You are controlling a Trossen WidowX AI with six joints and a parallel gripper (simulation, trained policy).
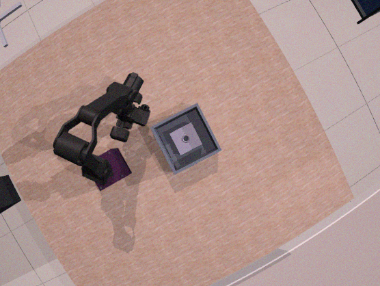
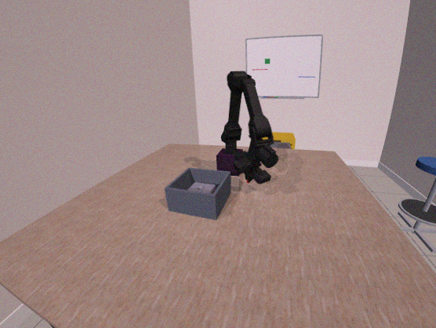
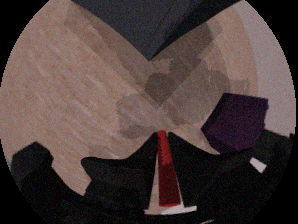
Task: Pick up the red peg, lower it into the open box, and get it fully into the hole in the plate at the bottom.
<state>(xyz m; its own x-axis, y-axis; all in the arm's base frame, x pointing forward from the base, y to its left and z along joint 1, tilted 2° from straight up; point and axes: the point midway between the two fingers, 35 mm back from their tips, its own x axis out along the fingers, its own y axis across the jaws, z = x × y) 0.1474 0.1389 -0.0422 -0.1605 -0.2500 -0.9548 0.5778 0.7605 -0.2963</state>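
Now: the plate 18 cm ahead of my gripper tip, 13 cm to the right of it and 2 cm above it. The rest, counted from my gripper tip: red peg (1 cm to the left, 3 cm above); then grey box (18 cm ahead, 13 cm to the right).
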